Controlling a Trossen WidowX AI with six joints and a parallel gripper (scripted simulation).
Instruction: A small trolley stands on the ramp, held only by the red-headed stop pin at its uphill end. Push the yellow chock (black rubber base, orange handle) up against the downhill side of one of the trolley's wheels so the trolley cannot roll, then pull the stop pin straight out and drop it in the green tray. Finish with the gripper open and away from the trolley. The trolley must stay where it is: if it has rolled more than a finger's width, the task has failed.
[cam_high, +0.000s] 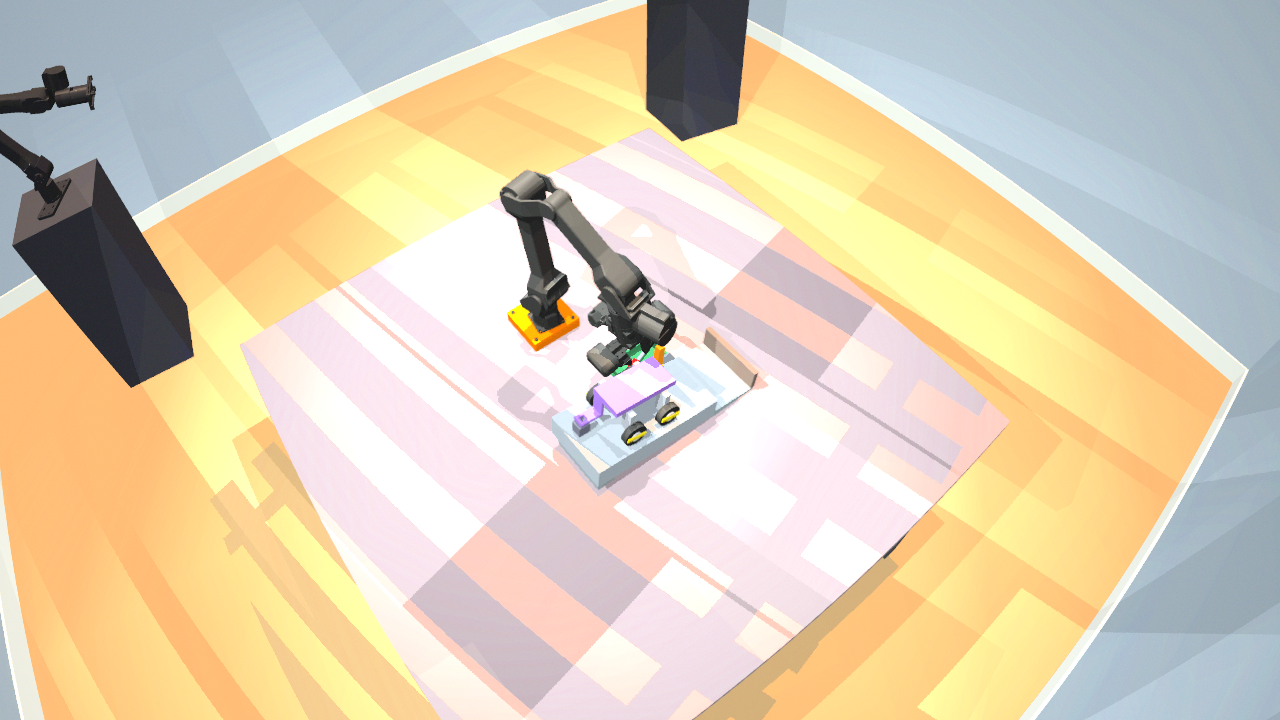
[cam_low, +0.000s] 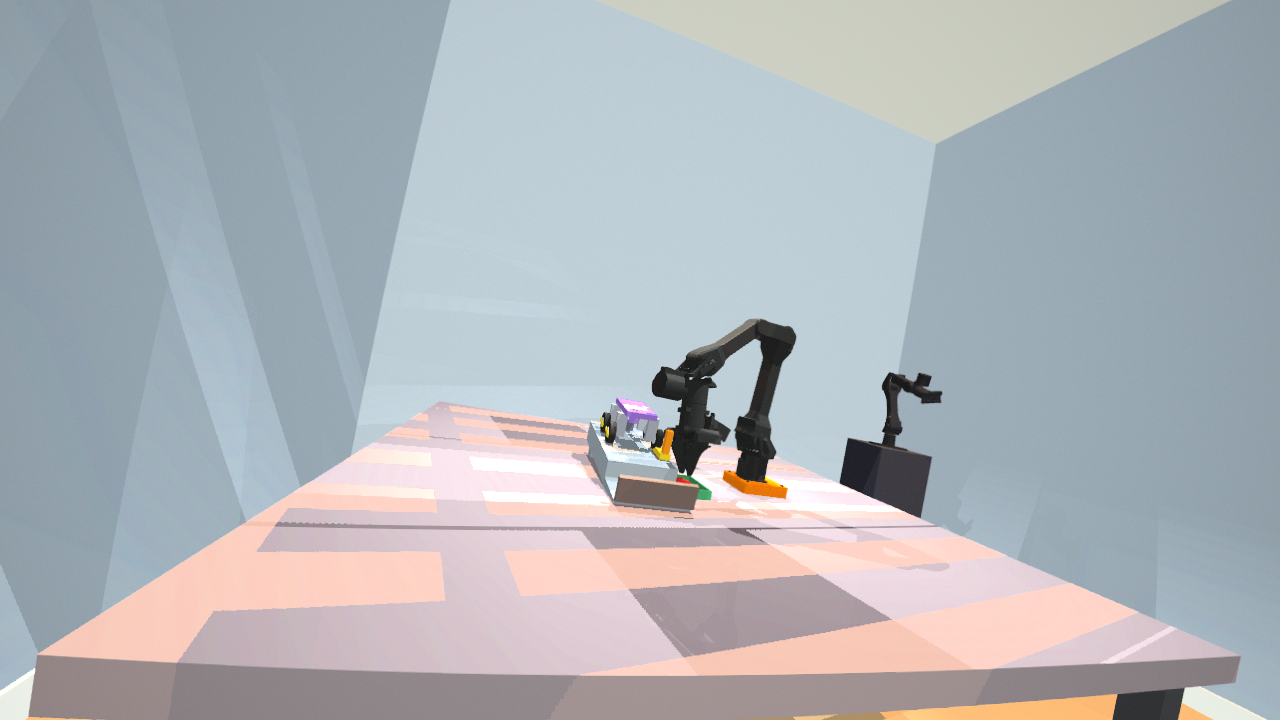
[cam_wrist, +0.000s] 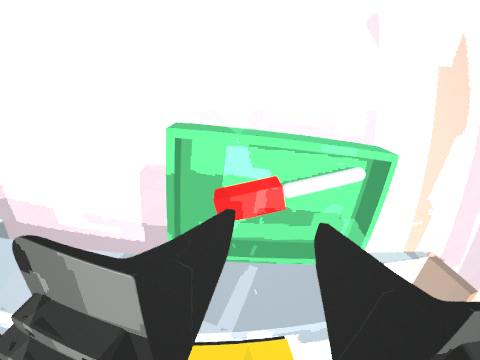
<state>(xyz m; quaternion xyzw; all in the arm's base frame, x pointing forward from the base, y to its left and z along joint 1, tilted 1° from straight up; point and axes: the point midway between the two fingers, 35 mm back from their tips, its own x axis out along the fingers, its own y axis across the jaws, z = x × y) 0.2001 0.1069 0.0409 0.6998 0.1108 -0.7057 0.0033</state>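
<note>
The stop pin is 20 mm below my gripper tip, 10 mm to the left of it and 10 mm behind it. Round my gripper tip: green tray 40 mm below, 10 mm to the left; purple-decked trolley 130 mm ahead, 80 mm to the right, 80 mm above; yellow chock 60 mm ahead, 50 mm above, 10 mm to the right.
</note>
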